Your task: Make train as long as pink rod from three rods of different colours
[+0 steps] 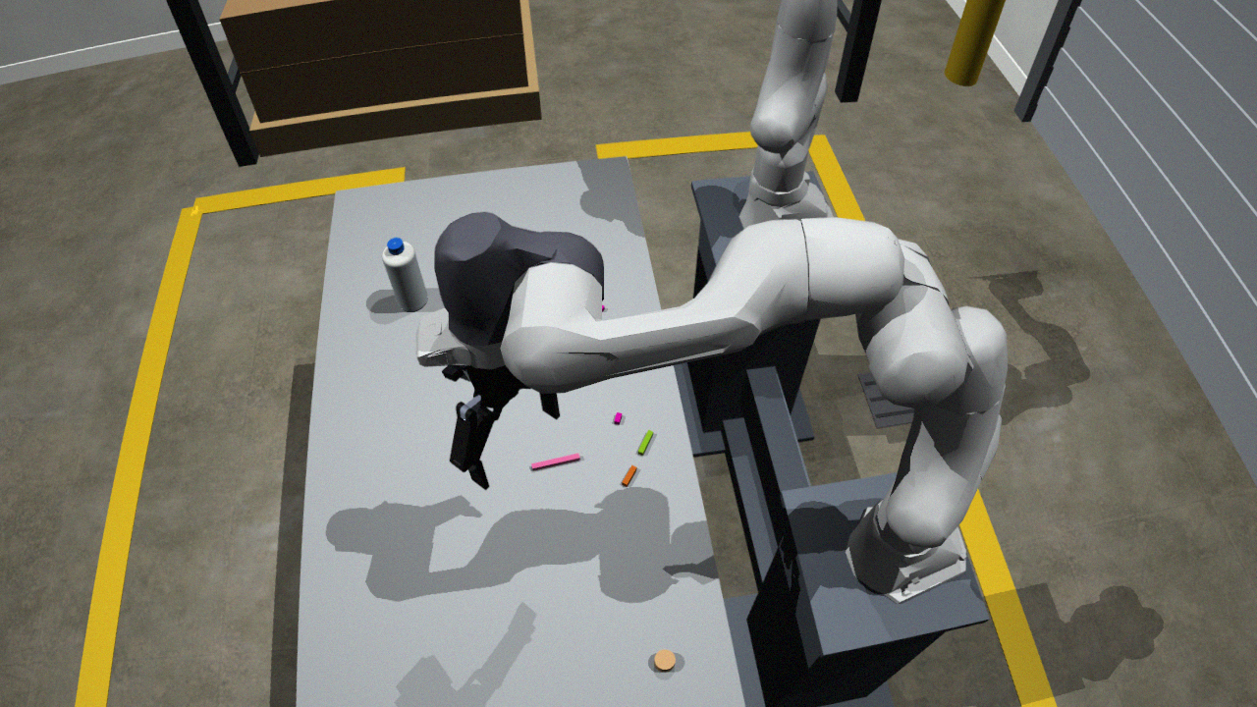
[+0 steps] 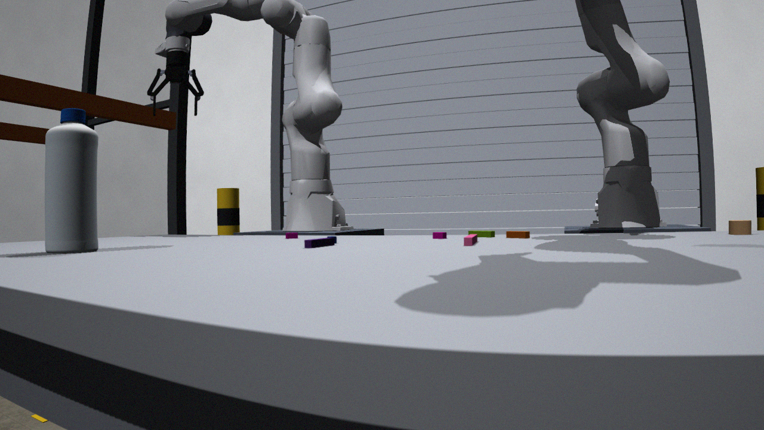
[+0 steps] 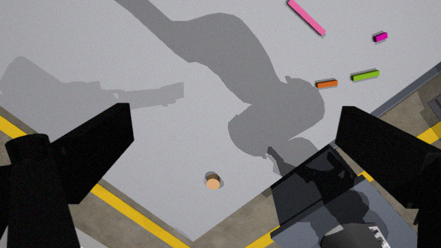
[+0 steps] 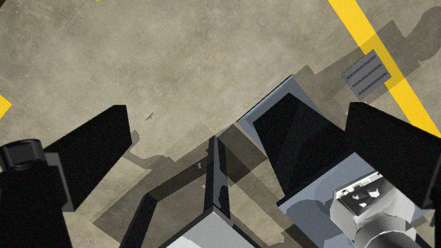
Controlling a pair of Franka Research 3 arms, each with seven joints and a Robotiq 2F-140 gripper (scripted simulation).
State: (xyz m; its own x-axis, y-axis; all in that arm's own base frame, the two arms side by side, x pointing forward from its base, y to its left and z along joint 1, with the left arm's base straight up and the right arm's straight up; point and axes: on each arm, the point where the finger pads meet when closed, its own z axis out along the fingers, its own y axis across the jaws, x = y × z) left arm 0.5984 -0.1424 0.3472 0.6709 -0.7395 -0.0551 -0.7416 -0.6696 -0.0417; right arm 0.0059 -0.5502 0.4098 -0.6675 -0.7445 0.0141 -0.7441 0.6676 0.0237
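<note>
The lime rod lies 220 mm behind my left hand, 160 mm to the right of it and 340 mm below it. From my left hand the other things lie so: orange rod: 180 mm behind, 100 mm to the right, 340 mm below; tan cylinder: 180 mm behind, 250 mm to the left, 340 mm below; pink rod: 50 mm behind, 150 mm to the right, 340 mm below.
</note>
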